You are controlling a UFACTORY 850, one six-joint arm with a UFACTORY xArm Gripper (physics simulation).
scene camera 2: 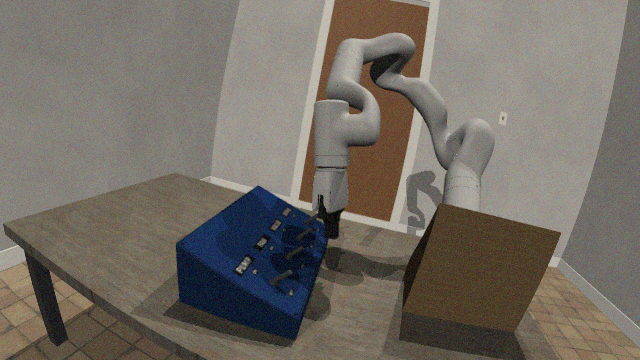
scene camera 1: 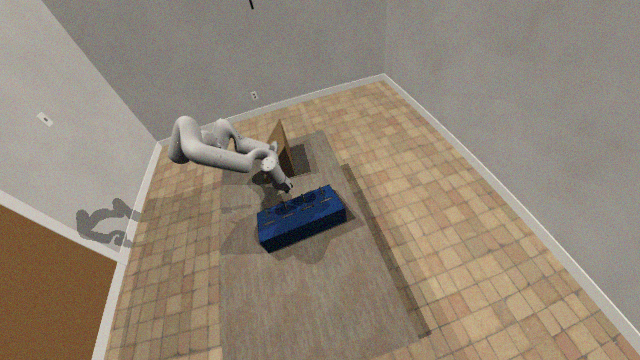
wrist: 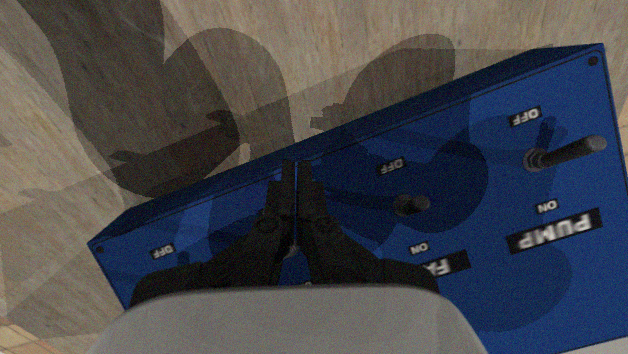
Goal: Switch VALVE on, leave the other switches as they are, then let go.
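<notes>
A blue sloped switch panel [scene camera 1: 300,231] [scene camera 2: 220,225] [wrist: 520,295] has a row of lever switches. The PUMP lever [scene camera 2: 281,277] [wrist: 570,152] and the FAN lever [scene camera 2: 296,252] [wrist: 414,204] stand out from it, each between an OFF and an ON label. The VALVE lever [scene camera 2: 305,233] is the third one in scene camera 2; in the wrist view my gripper mostly covers its place, with a small grey bit showing between the fingers. Which way it is set I cannot tell. My gripper [scene camera 1: 287,189] [scene camera 2: 331,235] [wrist: 295,178] is shut and empty, above the panel's low OFF-side edge.
A fourth lever [scene camera 2: 312,218] stands beyond VALVE, near the gripper. The panel sits on a wooden table [scene camera 1: 300,305] [scene camera 2: 135,220]. A brown upright board or box [scene camera 1: 283,147] [scene camera 2: 480,270] stands on the table on the arm's side, apart from the panel.
</notes>
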